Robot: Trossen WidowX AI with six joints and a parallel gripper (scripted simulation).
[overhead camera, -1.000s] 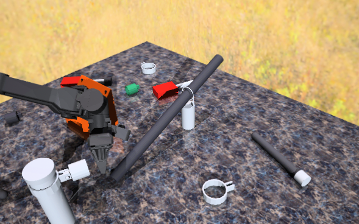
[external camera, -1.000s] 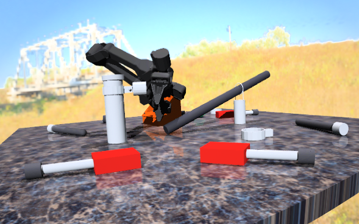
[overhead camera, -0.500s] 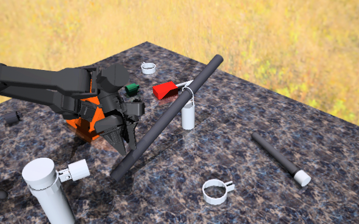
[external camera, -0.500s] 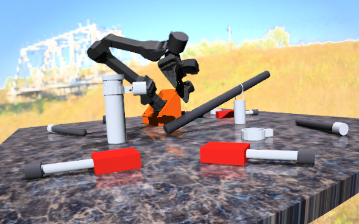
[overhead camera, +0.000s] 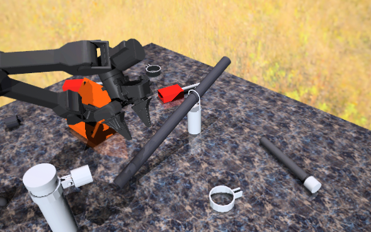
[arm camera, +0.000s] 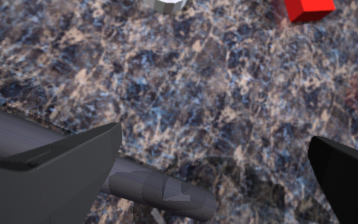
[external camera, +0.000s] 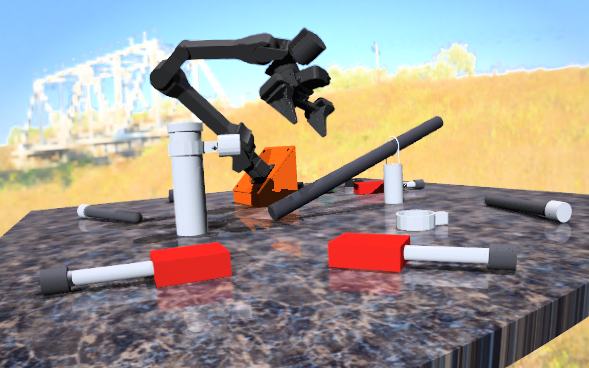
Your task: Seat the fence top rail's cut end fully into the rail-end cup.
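Right now the rail-end cup is 18 cm to the right of my gripper tip, 4 cm behind it and 2 cm below it. Round my gripper tip: white post: 27 cm to the left, 8 cm below, 2 cm behind; then green cap: 34 cm behind, 32 cm to the left, 16 cm below.
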